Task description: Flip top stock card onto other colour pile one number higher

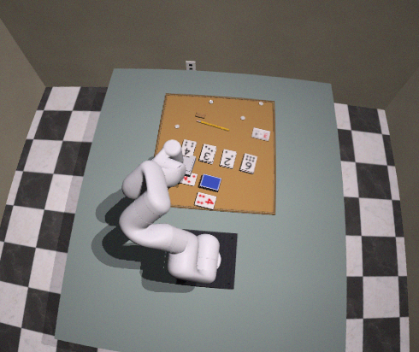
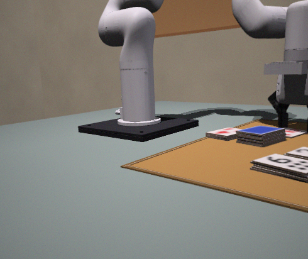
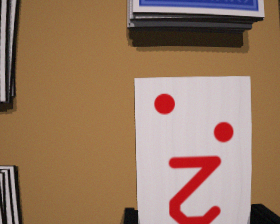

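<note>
Right now the red 2 card is 40 mm to the right of my hand, 10 mm below it and 10 mm behind it. Round my hand: brown mat: 170 mm to the right, 160 mm ahead, 30 mm below; then red 4 card: 140 mm to the right, 120 mm behind, 10 mm below; then black 4 card: 150 mm ahead, 30 mm to the right.
</note>
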